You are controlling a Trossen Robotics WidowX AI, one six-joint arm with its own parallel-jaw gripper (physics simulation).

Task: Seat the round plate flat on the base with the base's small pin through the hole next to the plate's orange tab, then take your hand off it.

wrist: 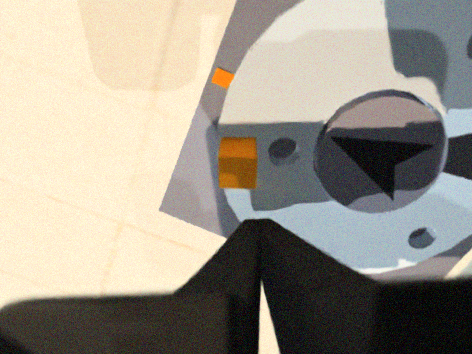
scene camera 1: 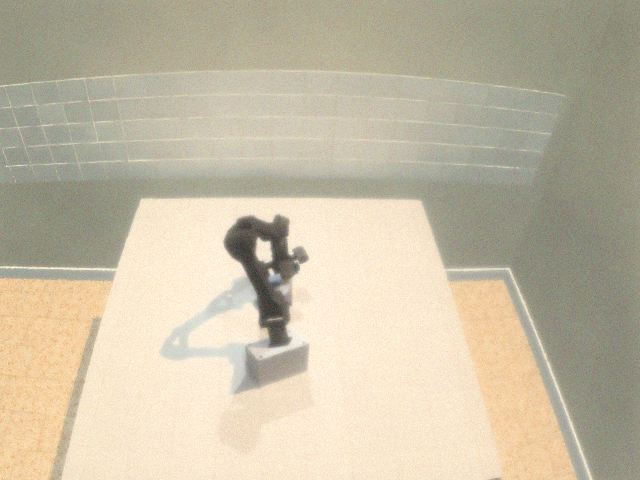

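Seen in the pictures: gripper, fingertip midpoint: (wrist: 256,231); arm's base, origin of the base link: (scene camera 1: 280,342).
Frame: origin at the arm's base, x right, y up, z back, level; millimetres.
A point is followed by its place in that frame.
The round pale plate (wrist: 320,70) @[x -64, y -80, z -278 mm] lies over the grey base (wrist: 187,182) @[x -53, y -93, z -342 mm] in the wrist view. Its orange tab (wrist: 238,162) @[x -59, y -63, z -311 mm] is at its left edge, with a dark hole (wrist: 282,148) just to the right. I cannot make out the small pin in that hole, nor whether the plate lies fully flat. Another hole (wrist: 421,237) @[x -141, y -91, z -303 mm] is at the lower right. A black arrow shows in the plate's large round centre. My gripper (wrist: 256,231) @[x -79, y -68, z -329 mm] is shut and empty, its tips in front of the plate's lower left edge; contact is unclear. In the scene view the arm largely hides both parts.
A small orange mark (wrist: 222,77) @[x -41, y -92, z -300 mm] sits on the base beside the plate's rim, above the tab in the wrist view. The arm stands on a grey block (scene camera 1: 279,362) @[x 14, y -3, z 67 mm] on the pale table (scene camera 1: 382,361) @[x 322, y -117, z -84 mm]. Shadows of the arm fall across the table to the left.
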